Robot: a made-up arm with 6 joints.
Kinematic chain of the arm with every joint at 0, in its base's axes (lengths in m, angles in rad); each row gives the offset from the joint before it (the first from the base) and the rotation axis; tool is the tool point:
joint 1: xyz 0 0 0.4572 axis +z
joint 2: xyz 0 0 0 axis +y
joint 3: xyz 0 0 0.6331 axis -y
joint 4: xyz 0 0 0 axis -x
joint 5: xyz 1.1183 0 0 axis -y
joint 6: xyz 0 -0.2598 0 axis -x
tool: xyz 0 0 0
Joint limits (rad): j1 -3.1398..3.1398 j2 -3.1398..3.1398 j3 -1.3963..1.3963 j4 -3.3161..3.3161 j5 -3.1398..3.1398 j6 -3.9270..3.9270
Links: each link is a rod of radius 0.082 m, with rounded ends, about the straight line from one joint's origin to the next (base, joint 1, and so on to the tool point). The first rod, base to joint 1, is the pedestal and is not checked.
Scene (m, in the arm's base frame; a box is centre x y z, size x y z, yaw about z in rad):
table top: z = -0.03
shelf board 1: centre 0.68 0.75 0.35 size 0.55 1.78 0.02 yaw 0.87
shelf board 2: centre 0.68 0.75 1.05 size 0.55 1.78 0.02 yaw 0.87
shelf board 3: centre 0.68 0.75 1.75 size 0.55 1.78 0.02 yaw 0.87
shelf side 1: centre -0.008 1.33 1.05 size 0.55 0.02 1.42 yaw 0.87
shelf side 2: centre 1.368 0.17 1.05 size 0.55 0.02 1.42 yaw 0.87
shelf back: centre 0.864 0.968 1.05 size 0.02 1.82 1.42 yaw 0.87
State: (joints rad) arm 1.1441 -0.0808 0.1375 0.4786 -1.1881 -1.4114
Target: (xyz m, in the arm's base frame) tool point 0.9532 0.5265 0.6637
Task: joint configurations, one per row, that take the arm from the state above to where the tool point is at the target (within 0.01 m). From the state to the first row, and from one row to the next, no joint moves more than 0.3 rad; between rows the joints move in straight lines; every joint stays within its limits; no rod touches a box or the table.
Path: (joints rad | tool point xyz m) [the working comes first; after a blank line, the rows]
Joints at the target: 0.7326 0.0371 -0.4270 0.3262 -1.1881 -1.4114
Straight joint move there: touches shelf board 2.

1: 1.2327 -0.3378 -0.0482 0.4724 -1.1881 -1.4114 | 0.4929 0.7045 1.4872
2: 1.3214 -0.5948 -0.2339 0.4661 -1.1881 -1.4114 | 0.3854 0.5729 1.4857
3: 1.4100 -0.8518 -0.4197 0.4599 -1.1881 -1.4114 | 0.3084 0.4472 1.4472
4: 1.1324 -0.9914 -0.7175 0.3934 -1.1881 -1.4114 | 0.4380 0.3689 1.2022
5: 0.8549 -1.1310 -1.0153 0.3268 -1.1881 -1.4114 | 0.5324 0.2372 0.9387
6: 0.5773 -1.2706 -1.3131 0.2603 -1.1881 -1.4114 | 0.5688 0.0709 0.6637
7: 0.6084 -1.0090 -1.1359 0.2735 -1.1881 -1.4114 | 0.6209 0.1276 0.7225
8: 0.6394 -0.7475 -0.9587 0.2867 -1.1881 -1.4114 | 0.6931 0.2049 0.7589
9: 0.6705 -0.4859 -0.7814 0.2999 -1.1881 -1.4114 | 0.7783 0.3005 0.7648
10: 0.7016 -0.2244 -0.6042 0.3130 -1.1881 -1.4114 | 0.8679 0.4098 0.7341
11: 0.7326 0.0371 -0.4270 0.3262 -1.1881 -1.4114 | 0.9532 0.5265 0.6637

